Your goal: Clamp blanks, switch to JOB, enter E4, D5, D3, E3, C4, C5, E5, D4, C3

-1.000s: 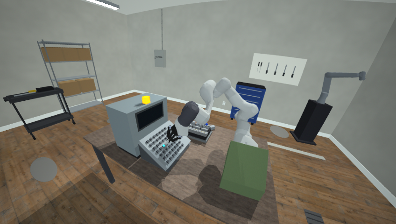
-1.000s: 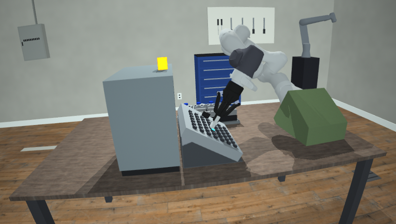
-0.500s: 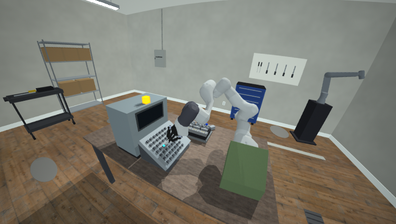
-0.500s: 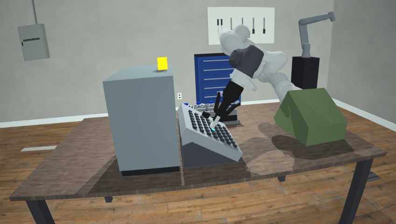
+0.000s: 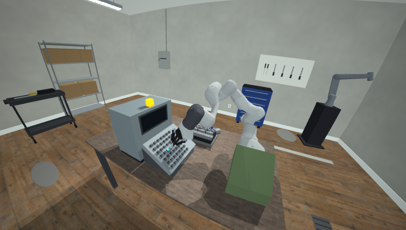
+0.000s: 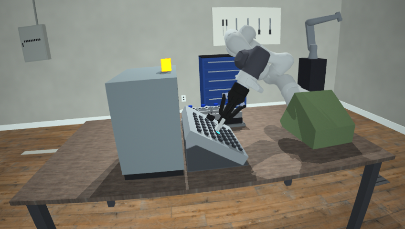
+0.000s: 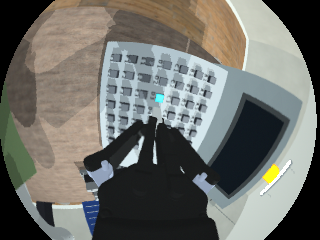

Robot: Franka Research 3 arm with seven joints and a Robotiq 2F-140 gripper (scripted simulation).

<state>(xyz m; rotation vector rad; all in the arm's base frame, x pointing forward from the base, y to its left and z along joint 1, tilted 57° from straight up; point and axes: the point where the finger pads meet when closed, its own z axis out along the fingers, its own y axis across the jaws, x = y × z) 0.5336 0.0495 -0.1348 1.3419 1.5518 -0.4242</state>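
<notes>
The key D3 is 30 mm to the left of my hand, 30 mm below it and 20 mm ahead of it. Also, from my hand: black selector knob (160 mm to the right, 20 mm below); sloped keypad (70 mm below, 50 mm to the right, 40 mm ahead).
</notes>
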